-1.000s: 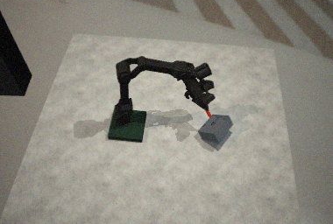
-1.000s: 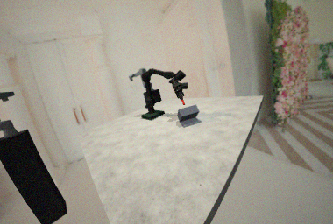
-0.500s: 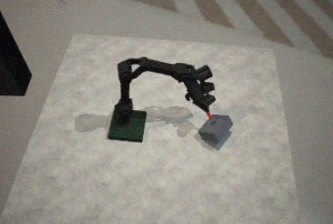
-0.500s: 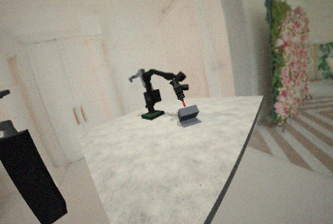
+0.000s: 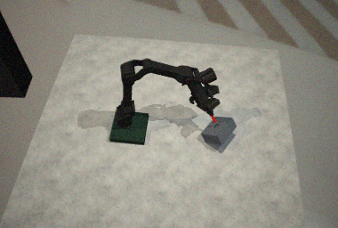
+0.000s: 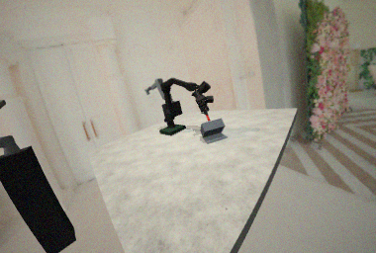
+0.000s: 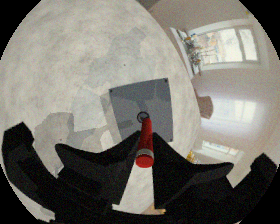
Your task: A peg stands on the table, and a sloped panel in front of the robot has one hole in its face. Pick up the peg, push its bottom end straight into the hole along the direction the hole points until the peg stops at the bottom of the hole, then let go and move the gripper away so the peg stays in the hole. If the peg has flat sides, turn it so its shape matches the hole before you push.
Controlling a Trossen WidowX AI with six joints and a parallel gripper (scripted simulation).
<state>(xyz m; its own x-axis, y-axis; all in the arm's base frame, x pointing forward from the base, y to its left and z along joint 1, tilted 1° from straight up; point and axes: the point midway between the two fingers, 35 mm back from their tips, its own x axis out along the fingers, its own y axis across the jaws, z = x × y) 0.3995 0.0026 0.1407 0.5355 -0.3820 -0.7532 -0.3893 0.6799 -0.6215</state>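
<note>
The grey sloped panel lies 40 mm ahead of my gripper tip, 30 mm to the right of it and 80 mm below it. From my gripper tip the other things lie so: red peg 10 mm behind, 10 mm to the left, 10 mm above.
</note>
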